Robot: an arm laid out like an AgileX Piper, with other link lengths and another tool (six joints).
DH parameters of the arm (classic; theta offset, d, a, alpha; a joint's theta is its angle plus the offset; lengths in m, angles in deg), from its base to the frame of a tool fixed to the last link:
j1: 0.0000 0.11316 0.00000 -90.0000
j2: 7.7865 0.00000 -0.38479 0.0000
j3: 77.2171 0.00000 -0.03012 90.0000
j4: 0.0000 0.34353 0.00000 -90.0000
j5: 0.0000 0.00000 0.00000 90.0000
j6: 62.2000 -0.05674 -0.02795 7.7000
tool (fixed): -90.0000 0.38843 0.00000 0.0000
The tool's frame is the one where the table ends.
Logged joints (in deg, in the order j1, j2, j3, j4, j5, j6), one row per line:
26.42 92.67 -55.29 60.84 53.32 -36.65
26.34 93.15 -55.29 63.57 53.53 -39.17
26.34 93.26 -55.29 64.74 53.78 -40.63
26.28 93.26 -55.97 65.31 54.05 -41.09
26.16 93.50 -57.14 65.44 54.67 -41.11
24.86 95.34 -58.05 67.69 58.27 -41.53
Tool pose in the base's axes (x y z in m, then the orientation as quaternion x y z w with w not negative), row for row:
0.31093 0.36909 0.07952 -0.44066 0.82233 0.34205 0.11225
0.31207 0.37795 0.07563 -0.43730 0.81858 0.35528 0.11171
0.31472 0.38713 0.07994 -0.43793 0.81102 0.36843 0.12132
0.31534 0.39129 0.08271 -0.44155 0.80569 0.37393 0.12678
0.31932 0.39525 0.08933 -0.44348 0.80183 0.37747 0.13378
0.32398 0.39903 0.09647 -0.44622 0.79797 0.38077 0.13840
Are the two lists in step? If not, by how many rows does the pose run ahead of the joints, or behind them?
The pose runs 1 row behind the joints: the pose in row i belongs to the joints in row i - 1.
